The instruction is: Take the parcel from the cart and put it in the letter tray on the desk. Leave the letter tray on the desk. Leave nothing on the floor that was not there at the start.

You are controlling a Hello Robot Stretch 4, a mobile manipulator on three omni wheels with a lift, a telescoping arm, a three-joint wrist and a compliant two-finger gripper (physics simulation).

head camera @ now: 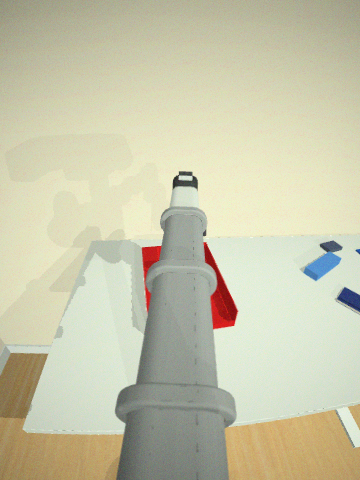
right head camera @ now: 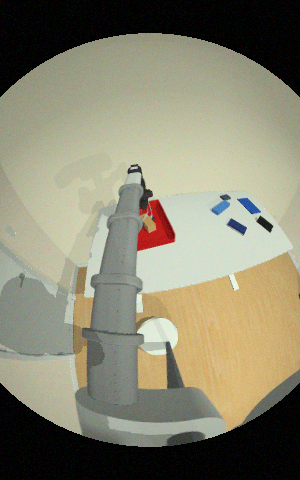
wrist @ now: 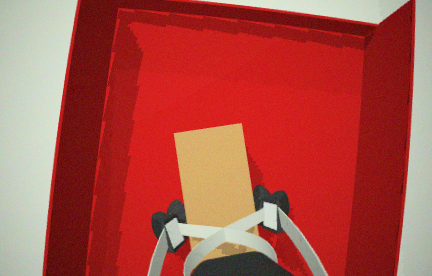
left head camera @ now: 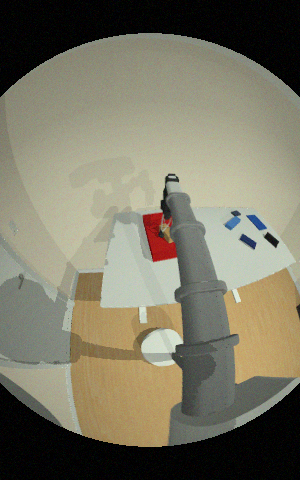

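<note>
The tan box-shaped parcel is between the dark fingertips of my gripper, which is shut on it. In the wrist view the parcel points away from the gripper, slightly turned, over the tray's red floor. The red letter tray stands on the white desk. The parcel is inside the tray's outline, low; I cannot tell whether it touches the floor. My arm hides part of the tray in the head views. The cart does not show.
To the right on the desk lie a light blue block, a navy block, a black block and others. A wall rises behind the desk. A round white object stands before it.
</note>
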